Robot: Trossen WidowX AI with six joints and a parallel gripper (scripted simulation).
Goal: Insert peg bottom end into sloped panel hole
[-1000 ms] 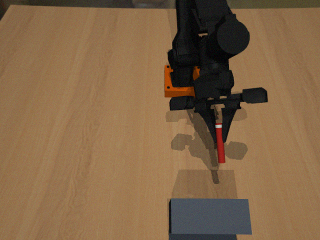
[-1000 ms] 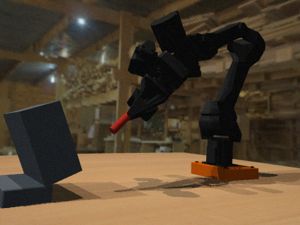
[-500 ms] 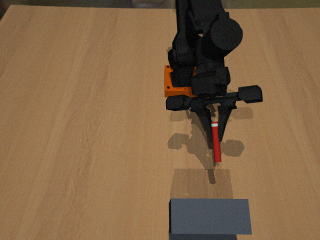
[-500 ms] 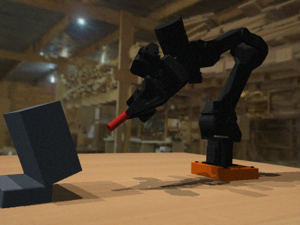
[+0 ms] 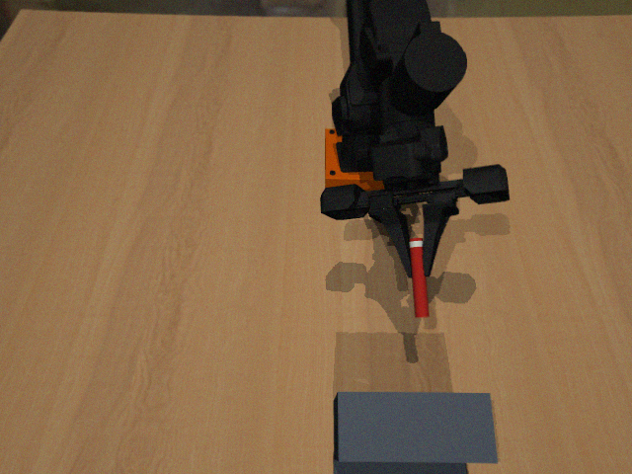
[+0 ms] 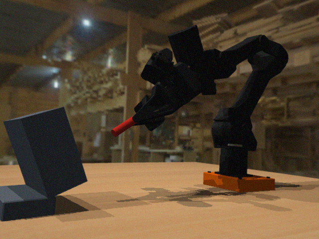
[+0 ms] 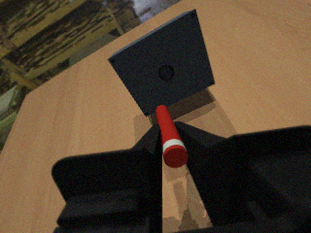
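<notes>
Now: gripper tip 130 mm short of the sloped panel, 30 mm to the left of it and 50 mm above it. From my gripper tip the other things lie so: low foot 160 mm ahead, 40 mm to the right, 120 mm below; then round red peg 10 mm behind, 10 mm above.
</notes>
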